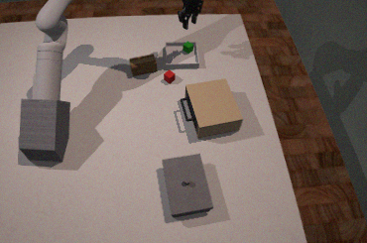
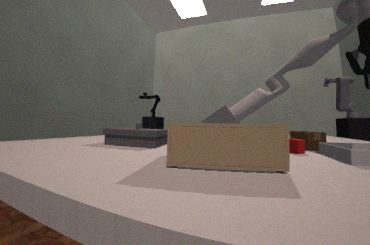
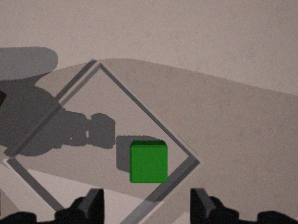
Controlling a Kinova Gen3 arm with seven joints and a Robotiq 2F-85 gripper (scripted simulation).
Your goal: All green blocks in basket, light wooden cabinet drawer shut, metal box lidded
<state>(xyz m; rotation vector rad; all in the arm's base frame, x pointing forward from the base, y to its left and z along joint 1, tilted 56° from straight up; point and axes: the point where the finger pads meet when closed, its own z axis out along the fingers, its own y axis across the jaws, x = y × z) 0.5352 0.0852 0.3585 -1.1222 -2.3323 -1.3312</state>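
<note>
The metal box is 650 mm to the right of my hand, 140 mm below it and 80 mm behind it. The rest, counted from my hand: basket 160 mm below, 30 mm to the right, 30 mm behind; then cardboard box 210 mm behind, 130 mm below, 100 mm to the right; then red block 170 mm to the right, 150 mm below, 100 mm behind.
</note>
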